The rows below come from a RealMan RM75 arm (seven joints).
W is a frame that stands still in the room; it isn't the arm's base.
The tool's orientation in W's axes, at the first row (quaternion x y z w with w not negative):
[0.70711, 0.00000, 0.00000, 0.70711]
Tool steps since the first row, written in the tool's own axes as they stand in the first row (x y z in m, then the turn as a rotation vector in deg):
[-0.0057, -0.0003, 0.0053, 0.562, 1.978, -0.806]
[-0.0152, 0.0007, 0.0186, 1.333, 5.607, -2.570]
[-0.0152, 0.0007, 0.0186, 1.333, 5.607, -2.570]
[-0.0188, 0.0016, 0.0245, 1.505, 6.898, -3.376]
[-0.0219, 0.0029, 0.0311, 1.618, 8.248, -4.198]
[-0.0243, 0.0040, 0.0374, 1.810, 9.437, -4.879]
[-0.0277, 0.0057, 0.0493, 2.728, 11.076, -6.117]
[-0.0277, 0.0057, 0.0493, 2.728, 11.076, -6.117]
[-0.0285, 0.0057, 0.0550, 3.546, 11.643, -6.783]
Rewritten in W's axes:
[-0.0057, -0.0053, -0.0003, 0.562, 0.806, 1.978]
[-0.0152, -0.0186, 0.0007, 1.333, 2.570, 5.607]
[-0.0152, -0.0186, 0.0007, 1.333, 2.570, 5.607]
[-0.0188, -0.0245, 0.0016, 1.505, 3.376, 6.898]
[-0.0219, -0.0311, 0.0029, 1.618, 4.198, 8.248]
[-0.0243, -0.0374, 0.0040, 1.810, 4.879, 9.437]
[-0.0277, -0.0493, 0.0057, 2.728, 6.117, 11.076]
[-0.0277, -0.0493, 0.0057, 2.728, 6.117, 11.076]
[-0.0285, -0.0550, 0.0057, 3.546, 6.783, 11.643]

